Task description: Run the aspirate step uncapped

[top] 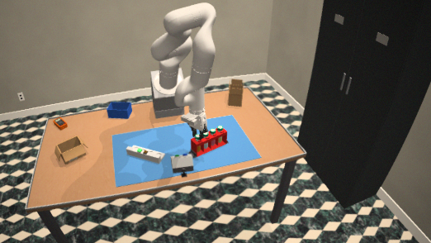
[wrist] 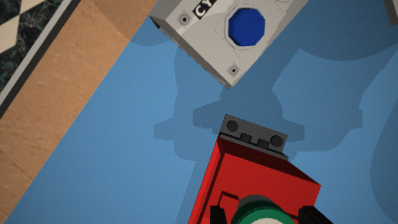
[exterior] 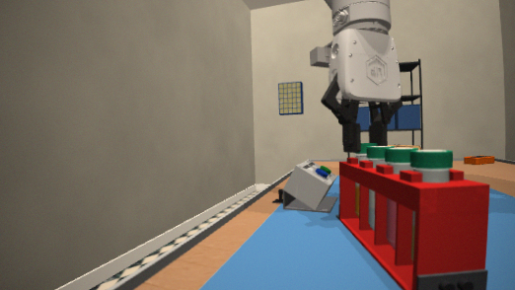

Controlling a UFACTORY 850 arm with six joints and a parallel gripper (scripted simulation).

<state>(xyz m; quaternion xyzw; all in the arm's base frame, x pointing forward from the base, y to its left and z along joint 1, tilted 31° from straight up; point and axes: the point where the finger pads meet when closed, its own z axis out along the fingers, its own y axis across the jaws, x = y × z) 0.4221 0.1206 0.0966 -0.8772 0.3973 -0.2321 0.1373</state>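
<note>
Right now the tube cap is 1 cm below my hand. From my hand the other things lie so: green cap (14 cm to the left, 6 cm behind, 2 cm below); then key housing (11 cm to the right, 10 cm ahead, 8 cm below); then blue cycle key (9 cm to the right, 8 cm ahead, 6 cm below).
</note>
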